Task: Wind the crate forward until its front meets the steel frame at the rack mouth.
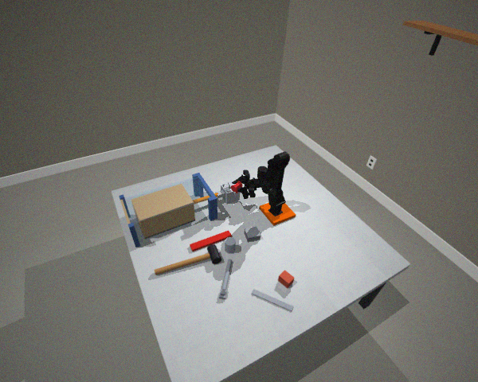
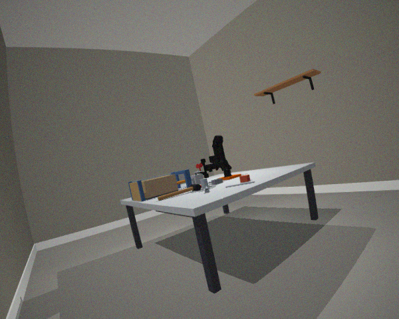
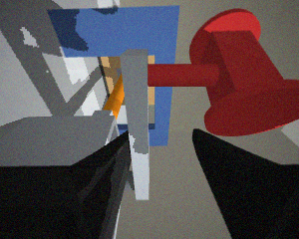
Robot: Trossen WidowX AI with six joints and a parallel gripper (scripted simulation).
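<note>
Right now the grey crank arm is 1 cm to the left of my gripper tip, 1 cm below it and 1 cm behind it. The rest, counted from my gripper tip: red knob: 5 cm to the left, 2 cm above; then grey winch: 10 cm below, 5 cm to the right, 4 cm behind; then grey block: 29 cm to the left, 12 cm below, 5 cm ahead.
</note>
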